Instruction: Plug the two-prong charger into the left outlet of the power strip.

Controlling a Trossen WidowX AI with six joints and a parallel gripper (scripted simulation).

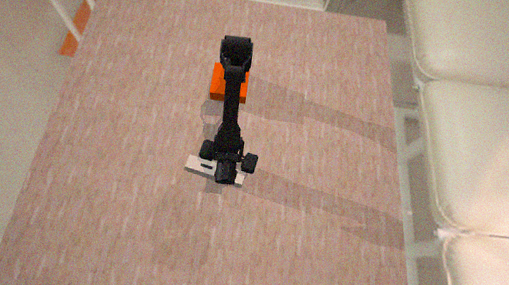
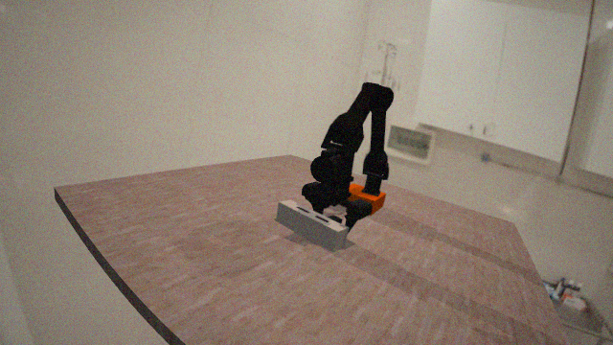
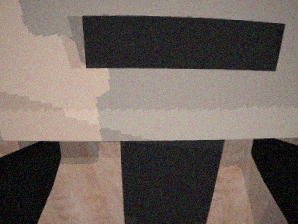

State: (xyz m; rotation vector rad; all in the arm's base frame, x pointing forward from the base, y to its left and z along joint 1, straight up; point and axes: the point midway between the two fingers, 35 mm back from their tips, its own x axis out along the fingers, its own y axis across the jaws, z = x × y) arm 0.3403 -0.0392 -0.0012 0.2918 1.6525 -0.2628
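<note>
Right now the black two-prong charger is 20 mm ahead of my gripper tip, 10 mm to the right of it and 10 mm above it.
</note>
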